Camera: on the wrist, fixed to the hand. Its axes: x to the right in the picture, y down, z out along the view.
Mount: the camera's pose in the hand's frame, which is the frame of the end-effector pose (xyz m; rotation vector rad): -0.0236 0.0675 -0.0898 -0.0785 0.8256 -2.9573
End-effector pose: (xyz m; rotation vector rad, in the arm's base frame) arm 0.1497 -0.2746 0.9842 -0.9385 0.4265 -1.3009
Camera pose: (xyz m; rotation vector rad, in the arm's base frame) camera 0.1193 -0.2845 0.8740 0.1370 0.4618 1.8054
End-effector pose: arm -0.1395 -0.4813 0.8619 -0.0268 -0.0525 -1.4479
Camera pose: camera -0.0736 -0.4541 0.7719 -0.4198 -0.4753 1.7299
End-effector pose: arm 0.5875 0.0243 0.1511 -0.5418 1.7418 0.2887
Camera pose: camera 0.4812 0.0449 0.1892 2.3543 0.1204 1.8678
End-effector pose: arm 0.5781 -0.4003 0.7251 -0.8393 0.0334 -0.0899
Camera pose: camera 0.5532 -0.4199 0.6148 0.1283 0.4491 3.0567
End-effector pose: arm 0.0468 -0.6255 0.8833 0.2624 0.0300 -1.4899
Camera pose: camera 0.1240 -0.5813 0.8108 -0.3535 -0.7517 1.5857
